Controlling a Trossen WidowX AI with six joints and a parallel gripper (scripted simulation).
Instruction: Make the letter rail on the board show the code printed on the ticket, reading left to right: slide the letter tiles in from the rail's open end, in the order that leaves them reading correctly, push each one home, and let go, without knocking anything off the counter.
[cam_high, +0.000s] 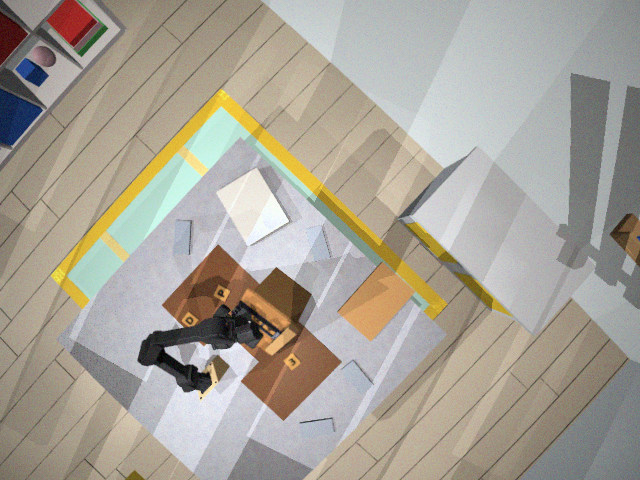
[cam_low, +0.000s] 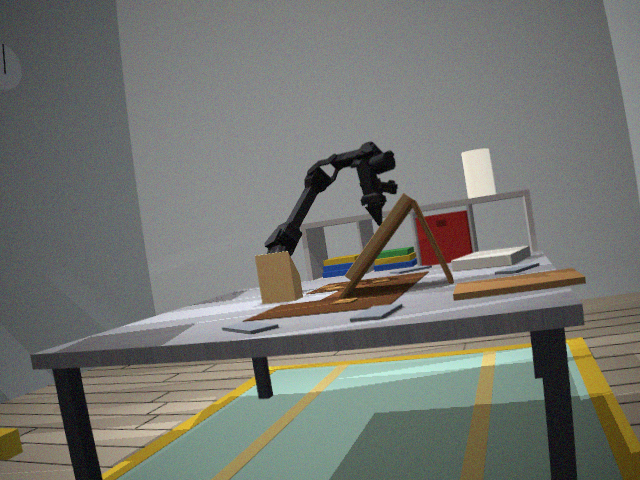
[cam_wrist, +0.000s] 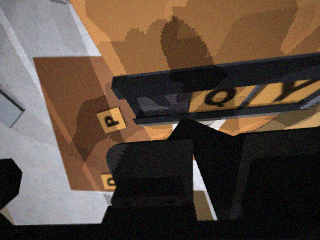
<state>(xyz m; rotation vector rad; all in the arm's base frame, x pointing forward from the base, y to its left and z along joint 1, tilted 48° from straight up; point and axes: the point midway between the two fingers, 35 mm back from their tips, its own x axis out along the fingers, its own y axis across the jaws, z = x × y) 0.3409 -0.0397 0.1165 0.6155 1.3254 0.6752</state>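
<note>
My gripper tip is now 20 mm short of the letter tile, 30 mm to the left of it and 20 mm above it. The rest, counted from my gripper tip: white block 320 mm ahead, 310 mm to the left, 170 mm below; then white ticket 40 mm behind, 30 mm to the right, 90 mm below; then brown mat 140 mm behind, 60 mm to the right, 190 mm below.
</note>
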